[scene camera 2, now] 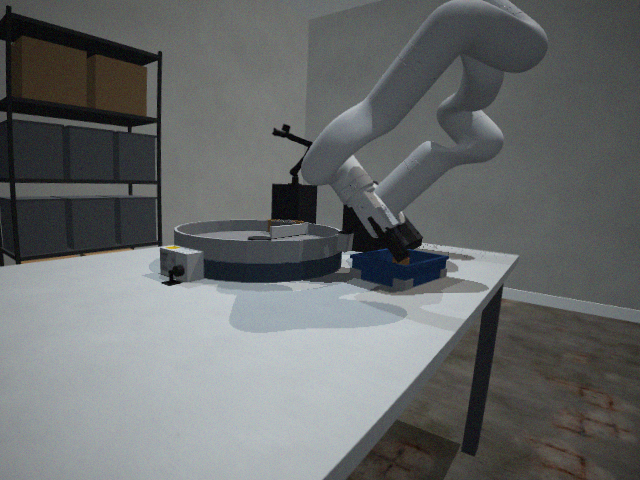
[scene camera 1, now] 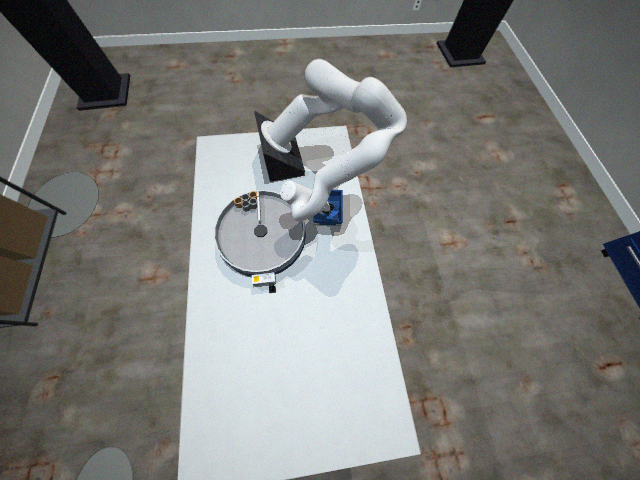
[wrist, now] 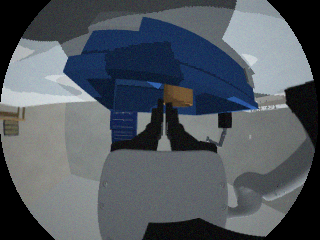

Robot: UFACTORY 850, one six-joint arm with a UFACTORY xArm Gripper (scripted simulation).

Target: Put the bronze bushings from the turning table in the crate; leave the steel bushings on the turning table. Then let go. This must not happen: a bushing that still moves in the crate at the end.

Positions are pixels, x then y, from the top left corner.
Labels:
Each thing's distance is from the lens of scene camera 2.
blue crate (scene camera 2: 376,266): 0.78 m
round turning table (scene camera 2: 235,235): 1.04 m
The marked spots on the blue crate and the round turning table are 0.44 m apart.

